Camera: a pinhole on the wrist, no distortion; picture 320 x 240 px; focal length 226.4 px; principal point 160.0 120.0 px. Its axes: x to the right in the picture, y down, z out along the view. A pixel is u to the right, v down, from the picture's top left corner.
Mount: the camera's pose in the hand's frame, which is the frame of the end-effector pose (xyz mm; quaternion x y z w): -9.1 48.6 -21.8 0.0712 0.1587 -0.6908 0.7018
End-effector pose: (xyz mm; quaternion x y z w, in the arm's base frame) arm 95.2 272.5 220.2 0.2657 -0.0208 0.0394 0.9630
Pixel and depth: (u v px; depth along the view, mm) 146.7 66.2 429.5
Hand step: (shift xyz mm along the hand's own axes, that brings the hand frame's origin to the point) -56.8 -68.2 402.0
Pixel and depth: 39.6 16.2 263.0
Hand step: -95.4 92.8 284.6
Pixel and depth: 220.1 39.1 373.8
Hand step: -95.6 -169.4 313.5
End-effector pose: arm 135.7 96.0 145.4 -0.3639 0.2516 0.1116 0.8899
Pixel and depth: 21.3 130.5 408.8
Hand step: 61.8 156.0 440.4
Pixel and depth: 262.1 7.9 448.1
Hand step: -174.5 -293.7 360.8
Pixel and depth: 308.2 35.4 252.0
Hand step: -72.0 -191.4 173.2
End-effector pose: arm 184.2 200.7 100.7 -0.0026 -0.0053 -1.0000 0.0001
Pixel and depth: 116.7 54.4 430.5
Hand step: -78.9 -15.3 424.0
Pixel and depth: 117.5 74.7 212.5
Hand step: -24.7 17.0 195.7
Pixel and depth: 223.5 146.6 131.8
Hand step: 22.5 -27.9 88.3
